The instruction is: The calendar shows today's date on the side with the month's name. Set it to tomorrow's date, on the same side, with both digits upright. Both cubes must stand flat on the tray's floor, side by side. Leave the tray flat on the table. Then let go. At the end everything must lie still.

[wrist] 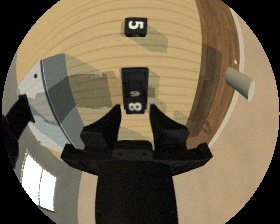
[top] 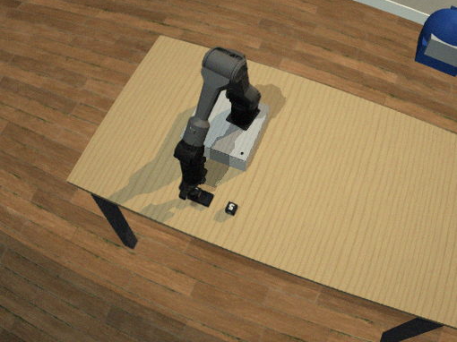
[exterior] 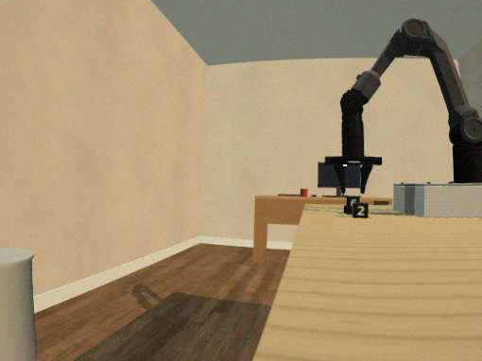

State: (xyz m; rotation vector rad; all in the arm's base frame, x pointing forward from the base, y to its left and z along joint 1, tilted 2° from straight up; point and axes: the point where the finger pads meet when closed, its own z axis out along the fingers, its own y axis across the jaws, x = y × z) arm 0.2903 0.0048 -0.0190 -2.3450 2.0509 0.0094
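The calendar tray is 4 cm below my hand and 2 cm to the left of it. Round my hand: black calendar cube 12 cm to the left, 4 cm below, 2 cm behind.
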